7 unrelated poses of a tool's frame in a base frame.
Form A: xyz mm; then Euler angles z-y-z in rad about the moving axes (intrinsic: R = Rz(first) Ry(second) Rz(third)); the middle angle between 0 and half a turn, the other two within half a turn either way.
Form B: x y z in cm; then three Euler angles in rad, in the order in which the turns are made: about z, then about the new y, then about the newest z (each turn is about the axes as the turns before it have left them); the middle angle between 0 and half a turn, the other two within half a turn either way. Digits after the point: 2 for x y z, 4 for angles.
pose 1, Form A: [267.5 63.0 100.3 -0.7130 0.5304 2.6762]
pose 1, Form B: [26.75 6.30 10.03 -0.7130 0.5304 2.6762]
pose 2, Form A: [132.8 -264.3 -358.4 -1.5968 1.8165 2.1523]
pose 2, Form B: [13.28 -26.43 -35.84 -1.5968 1.8165 2.1523]
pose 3, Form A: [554.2 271.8 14.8 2.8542 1.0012 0.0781]
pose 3, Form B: [55.42 27.18 1.48 2.8542 1.0012 0.0781]
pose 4, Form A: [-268.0 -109.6 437.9 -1.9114 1.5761 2.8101]
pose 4, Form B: [-26.80 -10.96 43.79 -1.9114 1.5761 2.8101]
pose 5, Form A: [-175.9 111.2 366.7 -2.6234 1.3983 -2.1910]
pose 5, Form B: [-17.59 11.12 36.67 -2.6234 1.3983 -2.1910]
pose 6, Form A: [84.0 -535.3 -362.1 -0.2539 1.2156 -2.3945]
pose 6, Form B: [8.40 -53.53 -36.21 -0.2539 1.2156 -2.3945]
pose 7, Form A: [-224.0 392.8 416.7 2.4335 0.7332 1.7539]
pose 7, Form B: [-22.40 39.28 41.67 2.4335 0.7332 1.7539]
